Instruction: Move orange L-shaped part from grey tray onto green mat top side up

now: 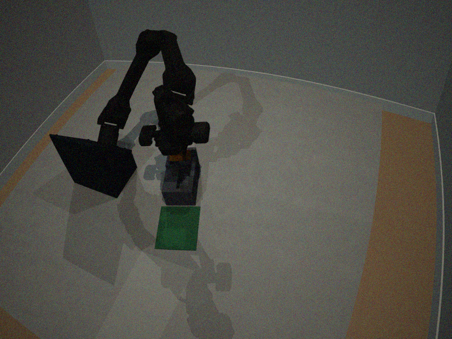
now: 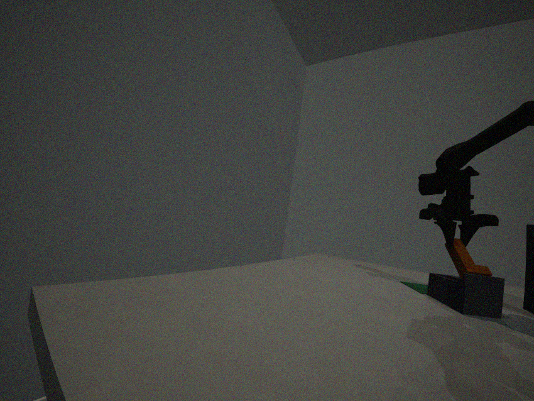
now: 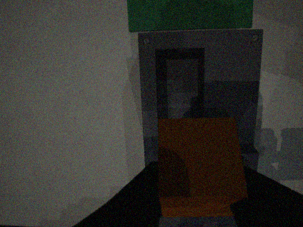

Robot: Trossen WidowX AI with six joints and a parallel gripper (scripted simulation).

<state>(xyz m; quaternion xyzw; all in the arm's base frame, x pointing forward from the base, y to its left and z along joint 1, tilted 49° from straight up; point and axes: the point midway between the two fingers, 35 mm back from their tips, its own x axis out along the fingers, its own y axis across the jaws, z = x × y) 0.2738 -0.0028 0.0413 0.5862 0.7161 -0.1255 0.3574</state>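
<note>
Right now the green mat is 40 mm ahead of my gripper tip, 140 mm to the right of it and 160 mm below it. Also, from my gripper tip: orange L-shaped part (30 mm behind, 20 mm to the left, 30 mm below).
</note>
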